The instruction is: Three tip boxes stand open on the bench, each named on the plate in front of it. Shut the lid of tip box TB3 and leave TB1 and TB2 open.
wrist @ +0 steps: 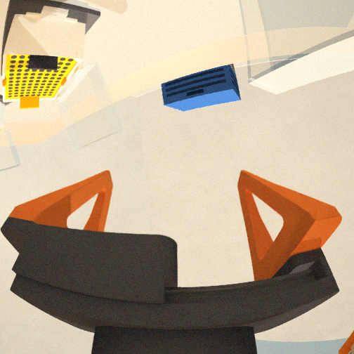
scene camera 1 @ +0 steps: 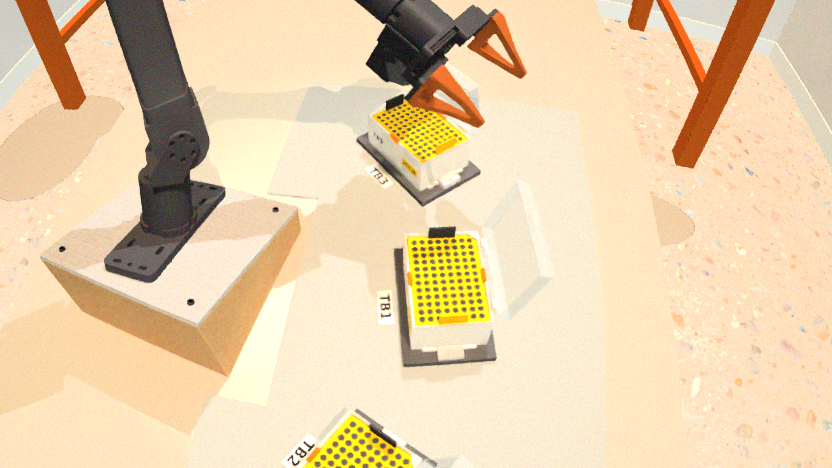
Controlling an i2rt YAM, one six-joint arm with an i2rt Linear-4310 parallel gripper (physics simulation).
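Seen in the pictures: gripper, between the fingertips: (scene camera 1: 504, 99); arm's base, origin of its link: (scene camera 1: 169, 228).
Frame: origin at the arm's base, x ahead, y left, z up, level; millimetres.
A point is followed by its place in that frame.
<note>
Tip box TB3 (scene camera 1: 416, 136) {z -24, x 253, y 235 mm} stands behind its plate (scene camera 1: 379, 175) {z -80, x 210, y 204 mm}, its yellow rack uncovered. Its clear lid (scene camera 1: 470, 87) {z 68, x 316, y 241 mm} is raised at the far side, mostly hidden by the gripper, so its angle is unclear; a clear panel (wrist: 255, 40) at upper right in the wrist view appears to be this lid. My gripper (scene camera 1: 501, 100) {z 109, x 357, y 176 mm} (wrist: 174, 177) is open and empty, above TB3's far side, near the lid; contact cannot be told. TB1 (scene camera 1: 448, 279) {z -25, x 329, y 21 mm} (wrist: 37, 77) is open, its lid (scene camera 1: 520, 250) {z 22, x 398, y 41 mm} (wrist: 92, 107) tilted outward. TB2 (scene camera 1: 360, 448) {z -25, x 280, y -186 mm} is partly in view, rack uncovered.
A blue slotted block (wrist: 200, 90) shows beyond the fingers in the wrist view. The arm's base stands on a wooden block (scene camera 1: 250, 227) {z -16, x 94, y 35 mm} at left. Orange posts (scene camera 1: 715, 87) (scene camera 1: 52, 52) stand on both sides. TB1's plate (scene camera 1: 385, 307) {z -80, x 263, y 3 mm} and TB2's plate (scene camera 1: 301, 452) {z -80, x 214, y -192 mm} lie before their boxes.
</note>
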